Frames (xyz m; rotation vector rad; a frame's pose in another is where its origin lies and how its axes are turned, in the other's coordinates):
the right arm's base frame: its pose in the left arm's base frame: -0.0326 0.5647 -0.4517 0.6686 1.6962 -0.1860
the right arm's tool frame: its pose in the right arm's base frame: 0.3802 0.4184 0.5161 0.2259 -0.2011 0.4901
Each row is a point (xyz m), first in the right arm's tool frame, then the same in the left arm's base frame.
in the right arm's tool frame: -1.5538 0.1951 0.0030
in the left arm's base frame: 0.1571 0.0556 0.4763
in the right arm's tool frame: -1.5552 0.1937 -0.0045
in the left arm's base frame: 0.1506 0.0595 0.4777
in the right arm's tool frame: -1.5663 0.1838 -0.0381
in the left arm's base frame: 0.1173 0.0728 0.4858
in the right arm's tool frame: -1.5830 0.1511 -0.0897
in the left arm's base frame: 0.0552 0.0853 0.4872
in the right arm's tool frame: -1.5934 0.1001 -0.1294
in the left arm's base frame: -0.0080 0.0841 0.4704
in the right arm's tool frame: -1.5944 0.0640 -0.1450
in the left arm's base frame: -0.0420 0.0778 0.4515
